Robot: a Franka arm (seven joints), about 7 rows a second.
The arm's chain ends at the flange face. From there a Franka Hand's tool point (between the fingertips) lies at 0.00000 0.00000 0.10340 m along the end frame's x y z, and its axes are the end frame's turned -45 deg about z.
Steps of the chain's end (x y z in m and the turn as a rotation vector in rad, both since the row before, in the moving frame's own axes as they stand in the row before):
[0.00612, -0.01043, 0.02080, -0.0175, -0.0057, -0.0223]
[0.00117, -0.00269, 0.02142, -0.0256, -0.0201, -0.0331]
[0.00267, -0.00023, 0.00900, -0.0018, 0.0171, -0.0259]
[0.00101, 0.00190, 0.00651, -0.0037, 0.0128, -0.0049]
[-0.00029, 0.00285, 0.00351, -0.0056, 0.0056, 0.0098]
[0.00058, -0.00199, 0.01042, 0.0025, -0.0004, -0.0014]
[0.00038, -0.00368, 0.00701, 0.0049, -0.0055, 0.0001]
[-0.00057, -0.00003, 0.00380, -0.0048, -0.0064, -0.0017]
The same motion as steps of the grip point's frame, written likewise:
[0.01002, -0.00217, 0.02078, -0.0083, -0.0164, -0.0223]
[-0.00060, -0.00062, 0.02137, -0.0039, -0.0323, -0.0331]
[0.00319, 0.00309, 0.00898, -0.0134, 0.0108, -0.0259]
[0.00004, 0.00326, 0.00650, -0.0117, 0.0064, -0.0049]
[-0.00222, 0.00263, 0.00351, -0.0079, 0.0000, 0.0098]
[0.00197, -0.00121, 0.01042, 0.0021, 0.0015, -0.0014]
[0.00283, -0.00309, 0.00701, 0.0074, -0.0004, 0.0001]
[-0.00120, -0.00054, 0.00380, 0.0011, -0.0079, -0.0017]

